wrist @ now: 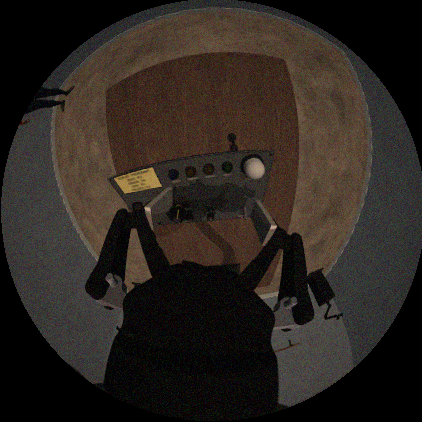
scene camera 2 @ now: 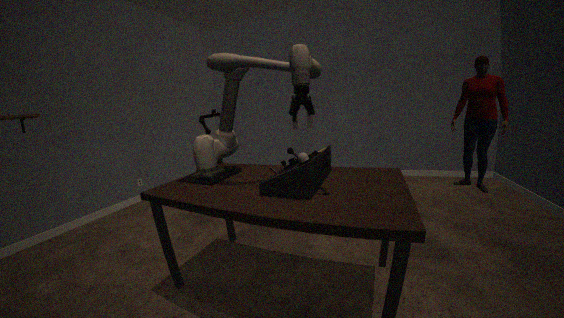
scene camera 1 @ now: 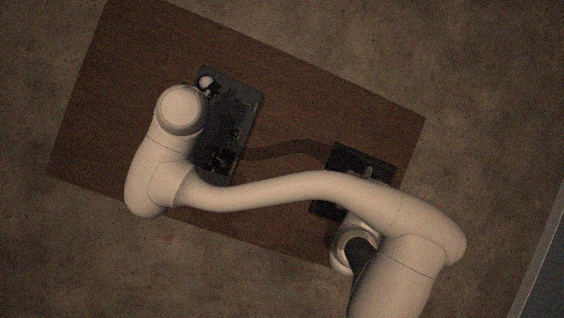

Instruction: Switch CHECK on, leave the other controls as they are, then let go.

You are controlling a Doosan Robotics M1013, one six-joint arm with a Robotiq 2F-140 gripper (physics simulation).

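Seen in the pictures: gripper, fingertip midpoint: [wrist: 212,201] [scene camera 2: 303,128]; arm's base, origin of the base link: [scene camera 2: 208,173].
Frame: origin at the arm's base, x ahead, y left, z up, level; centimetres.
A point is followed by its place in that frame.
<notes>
The dark sloped control panel [scene camera 1: 227,112] {x 66.1, y -15.0, z 9.3 cm} [scene camera 2: 299,181] {x 75.4, y -28.1, z 7.0 cm} [wrist: 218,183] {x 72.2, y -12.8, z 11.9 cm} stands on the table. In the wrist view it carries a white round knob [wrist: 254,168] {x 76.4, y -21.5, z 18.8 cm}, a row of several coloured buttons, a rotary selector [wrist: 178,214] {x 63.4, y 2.3, z 10.7 cm}, a small black toggle [wrist: 210,215] {x 61.8, y -8.6, z 11.6 cm} and a thin metal lever [wrist: 244,212] {x 60.3, y -20.2, z 10.0 cm} along its near edge. The lettering is too dark to read, so I cannot tell which control is CHECK or how it is set. My gripper [scene camera 2: 303,121] {x 74.1, y -11.5, z 29.0 cm} [wrist: 212,201] {x 74.1, y -11.5, z 29.0 cm} is open and empty, pointing down well above the panel. The left finger hides the panel's near left corner.
A yellow label [wrist: 138,180] {x 78.3, y 10.2, z 14.1 cm} is on the panel's left. A black ball-ended lever [wrist: 232,137] {x 85.3, y -20.1, z 0.9 cm} sticks out behind the panel. A dark cable [scene camera 1: 285,148] runs across the table [scene camera 1: 125,55] {x 111.4, y -24.1, z -1.5 cm} [scene camera 2: 370,200] {x 106.7, y -25.8, z -1.5 cm} towards the arm's base plate [scene camera 1: 345,155] {x 11.8, y -14.3, z -0.3 cm}. A person in red [scene camera 2: 483,97] stands beyond the table.
</notes>
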